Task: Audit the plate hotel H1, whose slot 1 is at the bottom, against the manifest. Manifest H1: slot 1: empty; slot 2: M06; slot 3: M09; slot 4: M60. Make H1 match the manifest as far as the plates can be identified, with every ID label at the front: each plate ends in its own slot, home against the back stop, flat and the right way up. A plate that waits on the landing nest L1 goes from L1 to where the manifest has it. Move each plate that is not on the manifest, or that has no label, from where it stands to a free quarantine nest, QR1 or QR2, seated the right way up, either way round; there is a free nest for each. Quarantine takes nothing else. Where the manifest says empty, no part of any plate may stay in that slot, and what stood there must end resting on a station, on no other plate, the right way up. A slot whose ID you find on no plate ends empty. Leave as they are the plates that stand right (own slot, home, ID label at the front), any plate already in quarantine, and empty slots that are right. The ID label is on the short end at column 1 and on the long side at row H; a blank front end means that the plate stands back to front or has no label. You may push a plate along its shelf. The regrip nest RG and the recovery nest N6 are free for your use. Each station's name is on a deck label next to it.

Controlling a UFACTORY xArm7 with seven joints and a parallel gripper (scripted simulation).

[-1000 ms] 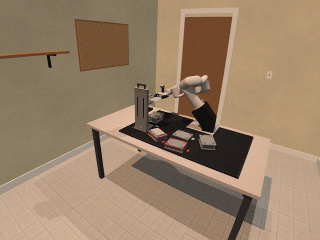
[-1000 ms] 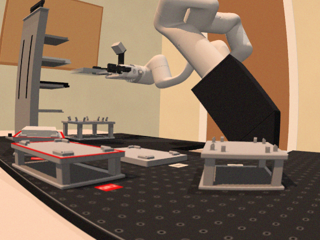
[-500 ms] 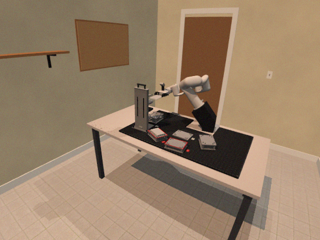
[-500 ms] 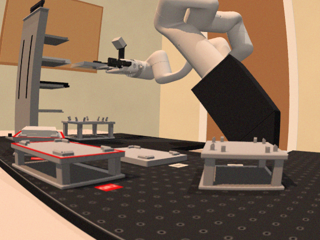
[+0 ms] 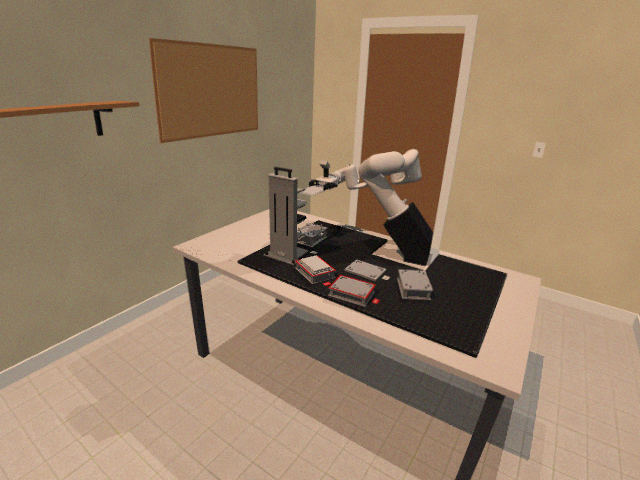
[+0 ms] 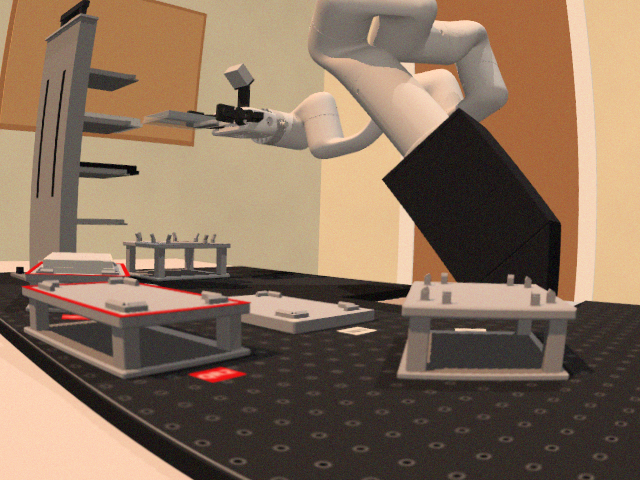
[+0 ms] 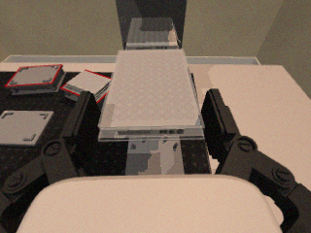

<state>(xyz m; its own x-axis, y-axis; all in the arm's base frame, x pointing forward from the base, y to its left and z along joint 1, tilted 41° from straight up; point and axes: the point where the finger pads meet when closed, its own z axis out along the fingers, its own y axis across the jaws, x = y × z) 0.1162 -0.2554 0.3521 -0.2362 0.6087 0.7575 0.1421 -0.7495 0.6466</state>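
Right now the clear plate is 50 mm ahead of my hand, 10 mm to the left of it and 20 mm below it. From my hand the other things lie so: hotel tower 310 mm ahead, 50 mm to the left, 90 mm below; then black plate 230 mm ahead, 30 mm to the left, 120 mm below; then RG label 50 mm behind, 10 mm to the right, 290 mm below.
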